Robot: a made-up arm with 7 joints.
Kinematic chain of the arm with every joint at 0, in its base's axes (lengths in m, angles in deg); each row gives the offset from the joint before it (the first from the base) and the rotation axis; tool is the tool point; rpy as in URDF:
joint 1: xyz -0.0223 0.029 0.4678 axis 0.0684 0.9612 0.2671
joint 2: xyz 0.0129 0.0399 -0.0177 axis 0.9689 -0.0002 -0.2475
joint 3: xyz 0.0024 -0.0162 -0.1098 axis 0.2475 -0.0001 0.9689
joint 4: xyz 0.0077 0.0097 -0.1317 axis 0.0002 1 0
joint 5: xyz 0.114 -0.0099 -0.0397 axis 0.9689 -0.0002 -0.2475
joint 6: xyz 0.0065 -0.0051 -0.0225 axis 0.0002 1 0
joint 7: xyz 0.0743 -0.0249 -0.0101 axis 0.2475 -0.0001 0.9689
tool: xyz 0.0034 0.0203 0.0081 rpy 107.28 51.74 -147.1
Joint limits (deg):
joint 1: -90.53..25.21
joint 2: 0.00..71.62
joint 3: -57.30..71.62
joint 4: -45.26..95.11
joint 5: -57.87..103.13
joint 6: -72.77..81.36
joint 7: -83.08..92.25
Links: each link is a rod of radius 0.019 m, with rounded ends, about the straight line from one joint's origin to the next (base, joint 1, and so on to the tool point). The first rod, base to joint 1, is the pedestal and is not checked.
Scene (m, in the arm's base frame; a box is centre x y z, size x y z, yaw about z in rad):
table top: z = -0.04
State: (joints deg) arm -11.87 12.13 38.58 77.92 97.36 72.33 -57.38
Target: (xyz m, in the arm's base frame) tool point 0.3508 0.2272 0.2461
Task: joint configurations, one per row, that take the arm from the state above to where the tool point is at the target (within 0.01 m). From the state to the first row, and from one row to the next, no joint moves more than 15 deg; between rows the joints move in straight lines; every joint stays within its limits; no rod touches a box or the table.
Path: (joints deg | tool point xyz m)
1: -25.45 13.80 33.83 73.25 99.10 67.15 -57.51 | 0.1303 0.2566 0.0954
2: -39.02 15.47 29.07 68.58 100.84 61.96 -57.63 | 0.2518 0.2481 0.1543
3: -52.60 17.14 24.32 63.90 102.58 56.78 -57.76 | 0.3508 0.2272 0.2461

